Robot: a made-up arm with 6 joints. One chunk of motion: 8 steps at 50 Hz.
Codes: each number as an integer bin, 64 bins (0 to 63) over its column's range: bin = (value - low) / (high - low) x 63, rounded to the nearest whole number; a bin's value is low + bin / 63 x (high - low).
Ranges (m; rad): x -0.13..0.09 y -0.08..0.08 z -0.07..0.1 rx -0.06..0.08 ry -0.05..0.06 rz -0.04..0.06
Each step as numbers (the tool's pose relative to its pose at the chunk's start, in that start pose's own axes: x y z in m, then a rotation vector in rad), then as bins.
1 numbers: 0.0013 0.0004 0.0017 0.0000 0.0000 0.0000
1 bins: 38 32 27 27 29 25
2 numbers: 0.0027 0.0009 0.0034 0.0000 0.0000 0.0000
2 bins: 38 32 27 27 29 25
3 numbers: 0.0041 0.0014 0.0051 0.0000 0.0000 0.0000
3 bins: 38 32 28 27 29 25
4 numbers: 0.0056 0.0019 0.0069 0.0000 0.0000 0.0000
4 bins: 39 32 28 27 29 25
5 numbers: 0.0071 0.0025 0.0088 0.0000 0.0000 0.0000
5 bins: 39 32 29 27 29 25
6 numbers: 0.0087 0.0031 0.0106 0.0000 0.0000 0.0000
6 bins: 40 33 30 27 29 25
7 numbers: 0.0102 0.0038 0.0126 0.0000 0.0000 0.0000
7 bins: 40 33 31 27 29 25
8 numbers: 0.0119 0.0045 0.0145 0.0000 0.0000 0.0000
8 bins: 41 33 31 27 29 25
